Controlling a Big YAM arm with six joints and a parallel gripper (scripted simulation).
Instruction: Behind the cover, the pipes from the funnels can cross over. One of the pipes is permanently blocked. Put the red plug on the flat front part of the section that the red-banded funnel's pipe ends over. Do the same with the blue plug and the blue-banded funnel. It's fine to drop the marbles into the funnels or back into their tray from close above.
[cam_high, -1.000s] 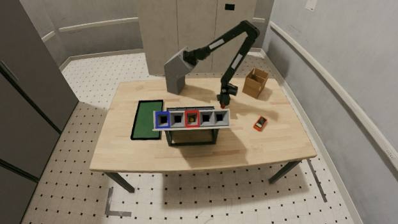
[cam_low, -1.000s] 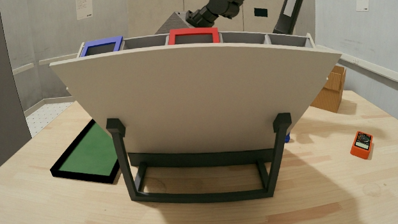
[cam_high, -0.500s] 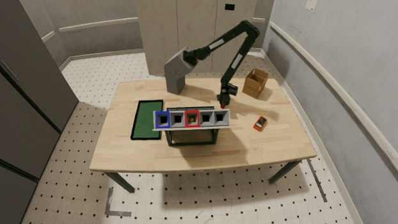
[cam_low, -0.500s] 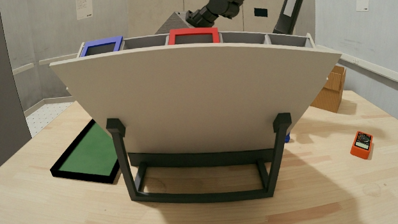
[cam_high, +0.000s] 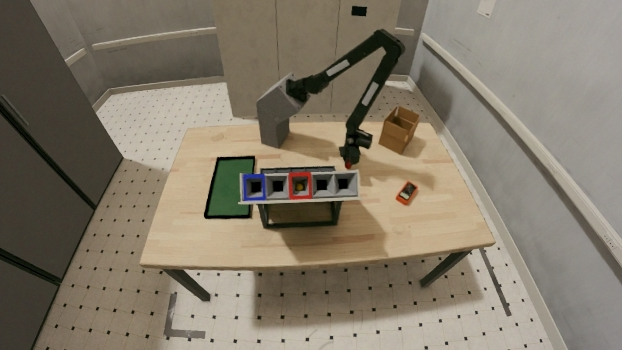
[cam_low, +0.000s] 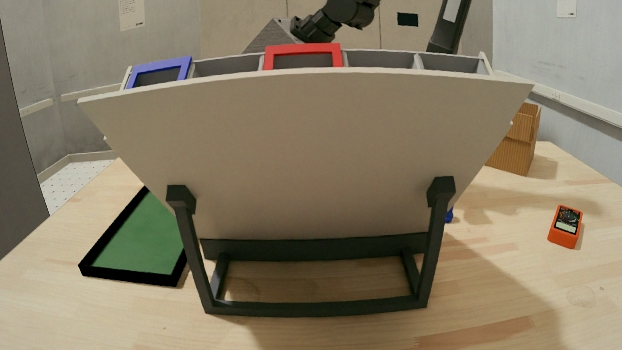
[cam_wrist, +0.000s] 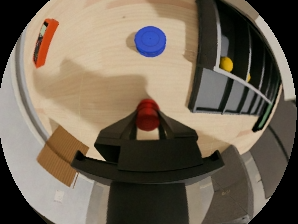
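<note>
Now: hand 100 mm short of the blue plug and 10 mm above it. From my hand the other things lie so: red plug (10 mm below); pale cover (220 mm ahead, 260 mm to the right, 180 mm above); orange device (200 mm ahead, 270 mm to the left, 20 mm below).
</note>
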